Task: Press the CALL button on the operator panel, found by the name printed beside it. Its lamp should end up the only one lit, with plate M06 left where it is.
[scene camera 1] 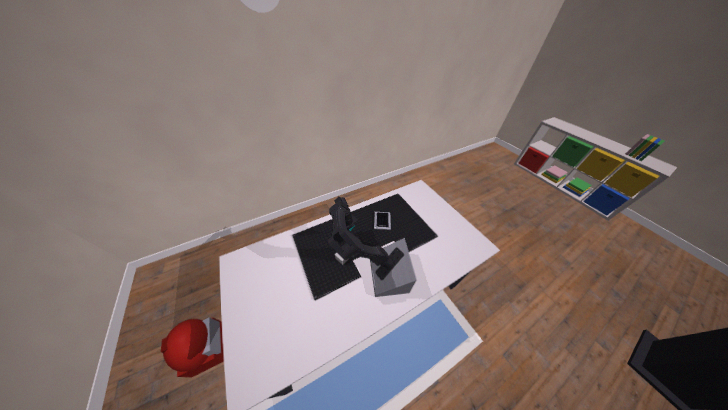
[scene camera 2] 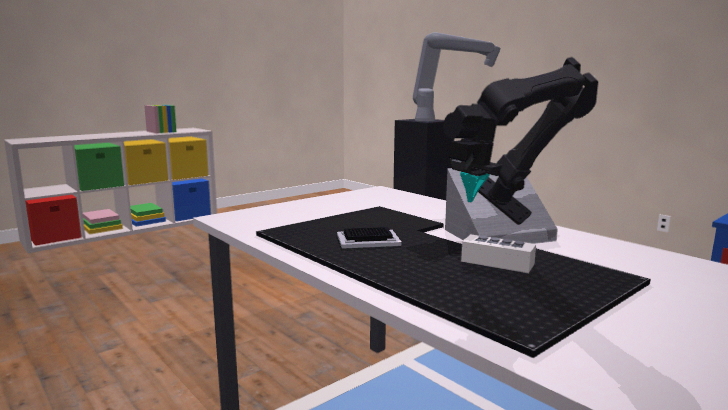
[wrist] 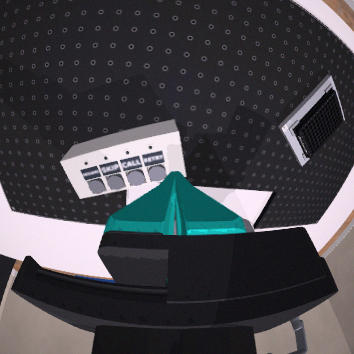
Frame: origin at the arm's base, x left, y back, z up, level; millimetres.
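Seen in the pictures: gripper, between the fingertips: [scene camera 1: 350, 230] [scene camera 2: 470, 202] [wrist: 174, 178]; arm's base, origin of its link: [scene camera 1: 389, 263] [scene camera 2: 498, 198].
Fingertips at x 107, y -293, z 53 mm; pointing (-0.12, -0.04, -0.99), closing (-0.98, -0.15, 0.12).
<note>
Offsets run from my fingertips to a thing's top centre. Level surfaces: height alone.
The operator panel @(dx +52, dy +58, dz -99 mm) [scene camera 1: 340, 258] [scene camera 2: 496, 256] [wrist: 173, 145] is a white box on the black mat. In the wrist view its four grey buttons sit in a row; the CALL button @(dx +32, dy +70, dz -99 mm) [wrist: 136, 177] is third from the left, between SKIP and RETRY. The leftmost name is too blurred to read. The small lamp dots above the names look dark. My gripper [scene camera 2: 471, 200] [wrist: 174, 178] is shut and empty, its teal tips above table height, appearing just beside the RETRY button @(dx +3, dy +61, dz -99 mm) [wrist: 157, 173] in the wrist view. A black plate @(dx -297, dy -56, dz -129 mm) [scene camera 1: 382, 220] [scene camera 2: 369, 233] [wrist: 321, 123] rests in a light grey holder; no M06 marking is readable.
The black perforated mat @(dz -155 mm) [scene camera 1: 320, 280] [scene camera 2: 575, 300] [wrist: 115, 55] lies on the white table @(dz -167 mm) [scene camera 1: 270, 315] [scene camera 2: 606, 234]. The grey wedge-shaped arm base [scene camera 1: 402, 277] [scene camera 2: 466, 219] stands behind the panel in scene camera 2. A shelf unit [scene camera 2: 14, 193] stands far off by the wall.
</note>
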